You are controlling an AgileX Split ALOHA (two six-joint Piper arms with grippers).
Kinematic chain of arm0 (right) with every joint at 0, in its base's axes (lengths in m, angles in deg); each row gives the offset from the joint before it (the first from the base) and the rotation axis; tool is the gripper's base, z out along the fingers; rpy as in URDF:
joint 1: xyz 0 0 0.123 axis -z
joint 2: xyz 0 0 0 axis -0.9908 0.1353 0
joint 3: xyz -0.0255 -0.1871 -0.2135 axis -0.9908 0.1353 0
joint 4: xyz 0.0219 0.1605 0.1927 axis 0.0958 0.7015 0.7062
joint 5: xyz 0 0 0 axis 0.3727 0.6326 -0.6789
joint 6: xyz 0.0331 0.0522 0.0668 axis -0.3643 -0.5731 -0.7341
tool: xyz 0 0 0 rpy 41.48 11.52 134.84
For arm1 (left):
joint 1: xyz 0 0 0.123 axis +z
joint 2: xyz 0 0 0 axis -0.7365 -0.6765 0
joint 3: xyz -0.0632 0.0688 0.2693 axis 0.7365 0.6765 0
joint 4: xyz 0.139 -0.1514 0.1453 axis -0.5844 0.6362 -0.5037
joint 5: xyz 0 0 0 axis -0.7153 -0.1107 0.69
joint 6: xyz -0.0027 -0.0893 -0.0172 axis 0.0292 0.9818 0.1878
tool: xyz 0 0 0 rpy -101.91 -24.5 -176.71
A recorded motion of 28 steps. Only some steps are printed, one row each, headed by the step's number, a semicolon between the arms.
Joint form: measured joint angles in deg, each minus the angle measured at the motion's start. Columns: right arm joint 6, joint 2, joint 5, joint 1, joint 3, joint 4; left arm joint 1, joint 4, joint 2, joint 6, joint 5, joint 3.
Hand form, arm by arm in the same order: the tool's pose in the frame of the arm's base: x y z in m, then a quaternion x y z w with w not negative. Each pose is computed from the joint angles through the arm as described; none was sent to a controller.
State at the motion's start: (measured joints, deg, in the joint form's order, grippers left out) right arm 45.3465 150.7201 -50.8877 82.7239 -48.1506 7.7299; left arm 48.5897 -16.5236 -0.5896 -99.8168 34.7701 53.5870
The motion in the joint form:
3: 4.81 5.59 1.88 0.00 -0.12 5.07; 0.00 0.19 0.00 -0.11 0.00 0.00
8: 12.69 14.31 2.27 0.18 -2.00 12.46; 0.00 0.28 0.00 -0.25 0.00 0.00
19: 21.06 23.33 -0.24 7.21 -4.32 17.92; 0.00 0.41 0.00 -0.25 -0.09 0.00
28: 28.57 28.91 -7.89 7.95 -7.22 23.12; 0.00 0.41 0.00 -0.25 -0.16 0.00
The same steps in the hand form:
3: 0.2528 0.0457 0.1103 0.08532 0.93771 0.29388 0.16450; 0.2113 -0.0182 0.2504 0.00294 0.91433 -0.12577 0.38492
8: 0.2640 0.0442 0.0781 0.09998 0.94075 0.28990 0.14476; 0.2113 -0.0183 0.2505 0.00349 0.91424 -0.12584 0.38513
19: 0.2746 0.0135 0.0445 0.14698 0.93367 0.29469 0.14077; 0.2113 -0.0184 0.2504 0.00291 0.91431 -0.12696 0.38459
28: 0.2884 0.0163 0.0313 0.13178 0.91372 0.34758 0.16412; 0.2112 -0.0185 0.2504 0.00309 0.91448 -0.12724 0.38410

